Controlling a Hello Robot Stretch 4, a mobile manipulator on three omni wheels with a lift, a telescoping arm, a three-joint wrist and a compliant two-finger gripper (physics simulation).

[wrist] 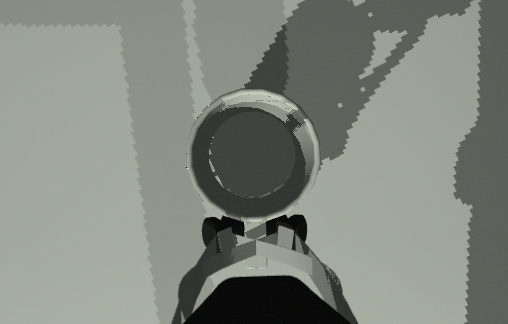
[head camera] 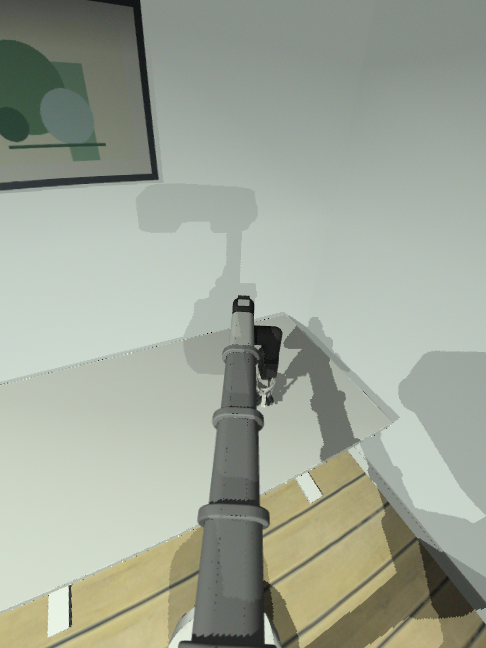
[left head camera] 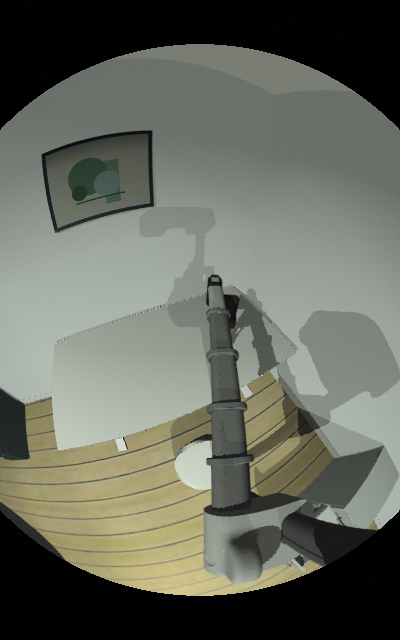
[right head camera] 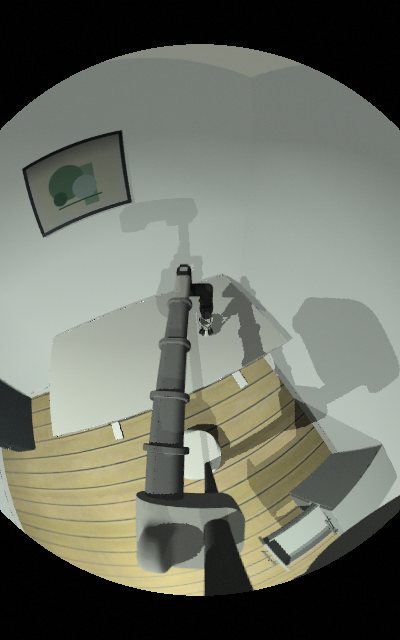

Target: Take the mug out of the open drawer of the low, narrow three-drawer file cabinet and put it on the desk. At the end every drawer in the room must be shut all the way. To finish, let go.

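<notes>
A pale round mug (wrist: 254, 154) is upright in the wrist view, its open top facing the camera. My gripper (wrist: 254, 225) (head camera: 266, 400) (right head camera: 206, 332) is shut on its handle side. Both are over the right part of the pale desk (head camera: 104, 444) (left head camera: 125, 375) (right head camera: 110, 375) (wrist: 65, 175). The arm's shadow meets the mug's edge; whether its base touches the desk I cannot tell. The arm hides the gripper in the left head view. The low grey file cabinet (left head camera: 345, 475) (right head camera: 340, 475) is at lower right, with a drawer (right head camera: 300, 535) pulled out.
Walls meet in a corner behind the desk's right end. A round white seat or disc (left head camera: 194, 465) (right head camera: 202, 455) is in front of the desk, partly under the arm. A dark block (left head camera: 12, 425) (right head camera: 15, 420) is at far left. A framed picture (head camera: 68, 112) hangs on the wall.
</notes>
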